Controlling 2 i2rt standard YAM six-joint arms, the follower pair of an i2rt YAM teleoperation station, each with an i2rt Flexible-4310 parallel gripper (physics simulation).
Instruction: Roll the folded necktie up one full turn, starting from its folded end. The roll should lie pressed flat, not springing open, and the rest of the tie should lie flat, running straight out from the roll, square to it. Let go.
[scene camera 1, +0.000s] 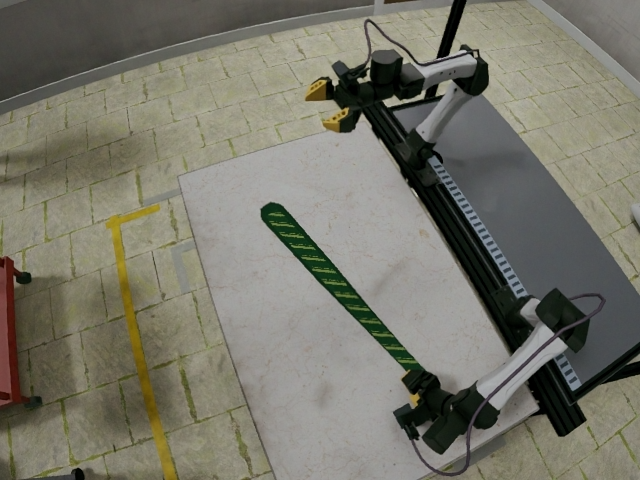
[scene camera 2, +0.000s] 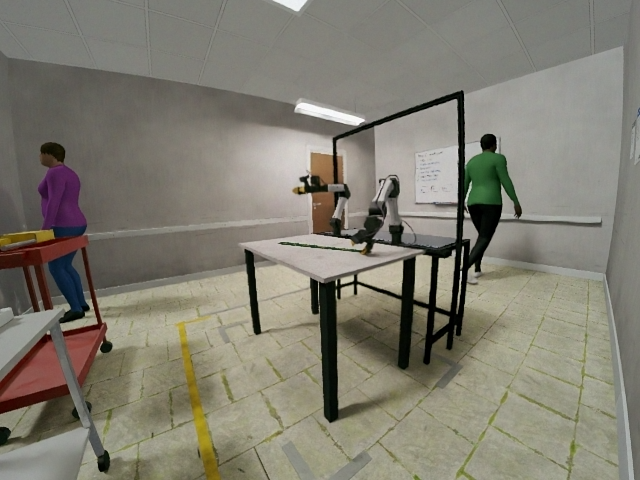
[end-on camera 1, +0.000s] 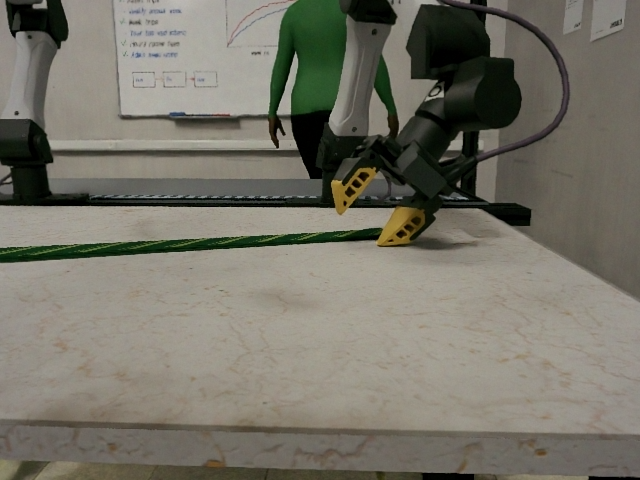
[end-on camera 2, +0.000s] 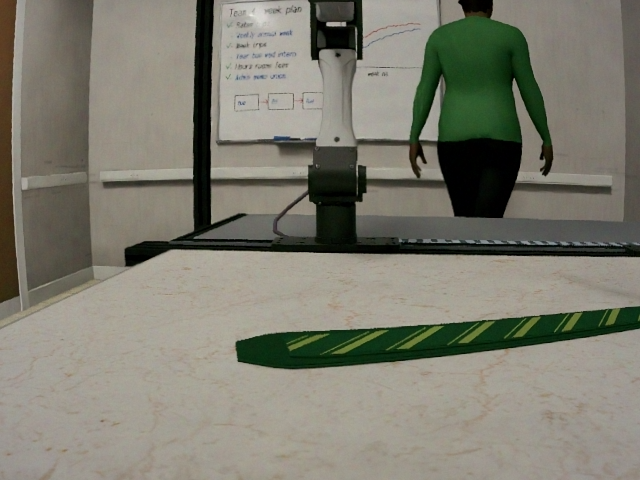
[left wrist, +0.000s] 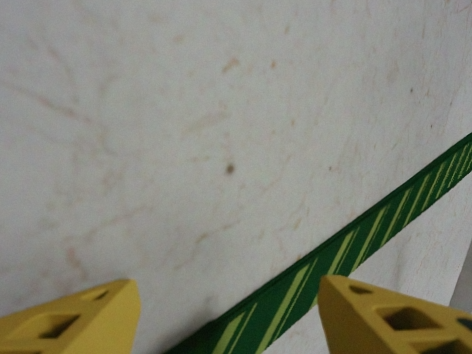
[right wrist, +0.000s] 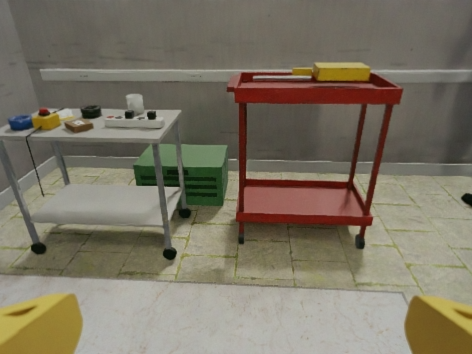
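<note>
The green necktie (scene camera 1: 336, 281) (scene camera 2: 310, 245) (end-on camera 1: 206, 242) (end-on camera 2: 413, 343) (left wrist: 370, 232) with yellow-green stripes lies long and straight, diagonally across the table (scene camera 1: 320, 413) (end-on camera 1: 310, 361). No roll shows. Its wide end is at the far left in end-on camera 2. My left gripper (scene camera 1: 407, 391) (scene camera 2: 358, 247) (end-on camera 1: 359, 228) (left wrist: 229, 290) is open and tilted at the narrow end. Its lower finger is down at the table by the tie's tip; the other is raised. The very end is hidden. My right gripper (scene camera 1: 315, 111) (scene camera 2: 295, 190) (right wrist: 242, 309) is open and empty, high away from the tie.
A red cart (right wrist: 315, 95), a grey cart (right wrist: 100, 134) and a green box (right wrist: 210, 155) stand beyond the table. A person in green (scene camera 2: 485, 175) (end-on camera 1: 317, 67) (end-on camera 2: 480, 82) is behind the station. A person in purple (scene camera 2: 64, 193) is at the left in scene camera 2.
</note>
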